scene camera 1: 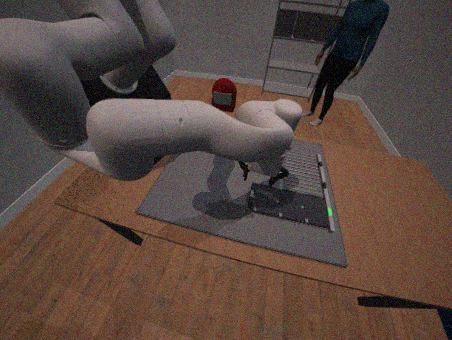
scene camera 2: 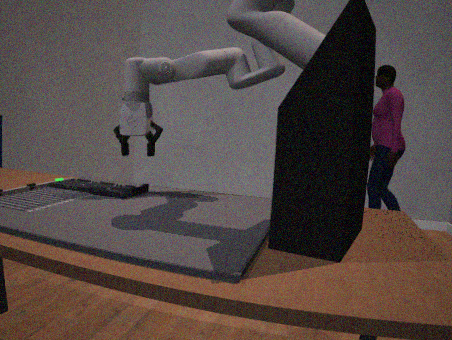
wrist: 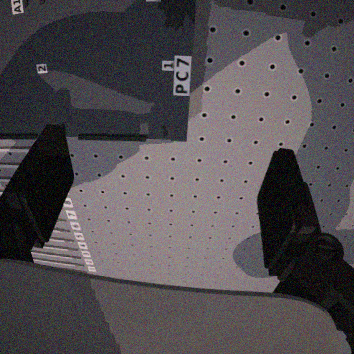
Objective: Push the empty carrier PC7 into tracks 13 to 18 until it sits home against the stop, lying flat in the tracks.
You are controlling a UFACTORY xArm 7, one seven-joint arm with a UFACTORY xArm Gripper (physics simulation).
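Seen in the pictures: gripper, fingertip midpoint: [scene camera 1: 257, 180] [scene camera 2: 137, 155] [wrist: 165, 161]; arm's base, origin of the base link: [scene camera 1: 118, 76] [scene camera 2: 335, 66].
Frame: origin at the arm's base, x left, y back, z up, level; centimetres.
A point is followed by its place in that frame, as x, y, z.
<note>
The dark carrier PC7 [scene camera 1: 295, 206] @(-18.4, -72.9, -36.4) [scene camera 2: 102, 188] @(-16.4, -67.1, -36.3) [wrist: 120, 40] @(-19.1, -58.7, -36.3) looks flat over its part of the tracks. Its far end meets the pale stop bar [scene camera 1: 327, 200] @(-13.3, -86.9, -35.8), as far as scene camera 1 shows; the contact is too small to judge closely. A green light [scene camera 1: 330, 212] @(-19.2, -86.6, -35.2) [scene camera 2: 59, 179] @(-18.5, -86.2, -35.4) glows on the bar beside the carrier. The PC7 label faces up at the near end in the wrist view. Bare ribbed tracks [scene camera 1: 306, 175] @(0.6, -80.6, -37.6) [scene camera 2: 37, 200] @(4.8, -75.7, -37.4) [wrist: 62, 252] @(10.7, -72.5, -37.4) show beside it. My gripper [scene camera 1: 259, 179] @(-17.0, -54.9, -25.2) [scene camera 2: 138, 152] @(-17.0, -54.9, -25.2) [wrist: 165, 161] @(-17.0, -54.9, -25.2) is wide open and empty, above the carrier's near-end region and apart from it.
A grey perforated mat [scene camera 1: 170, 200] @(-25.2, -21.6, -37.4) [scene camera 2: 165, 245] @(22.8, -29.4, -37.4) [wrist: 170, 215] @(1.3, -55.9, -37.4) lies under the tracks. A tall black block [scene camera 2: 320, 160] @(16.0, -2.8, -20.2) stands near the arm's base. A red object [scene camera 1: 224, 95] and two people [scene camera 1: 347, 45] [scene camera 2: 390, 125] are in the background.
</note>
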